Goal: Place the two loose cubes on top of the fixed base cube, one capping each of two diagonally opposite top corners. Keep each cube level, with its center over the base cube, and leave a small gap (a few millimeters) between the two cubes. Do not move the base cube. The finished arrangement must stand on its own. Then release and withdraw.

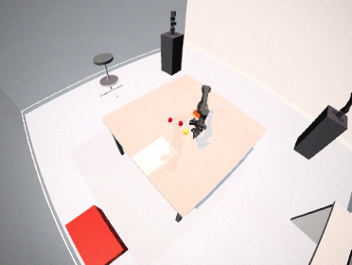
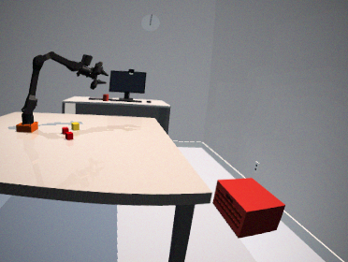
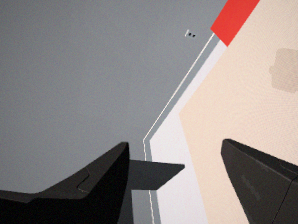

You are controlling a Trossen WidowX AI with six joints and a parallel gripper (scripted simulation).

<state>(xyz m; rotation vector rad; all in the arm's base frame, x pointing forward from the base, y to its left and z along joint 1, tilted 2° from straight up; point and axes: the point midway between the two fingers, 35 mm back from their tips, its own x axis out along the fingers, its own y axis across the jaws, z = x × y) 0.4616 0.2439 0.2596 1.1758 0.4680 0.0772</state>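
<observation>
My gripper tip is now 28 cm above the yellow cube, 21 cm to the left of it and 19 cm past it.
</observation>
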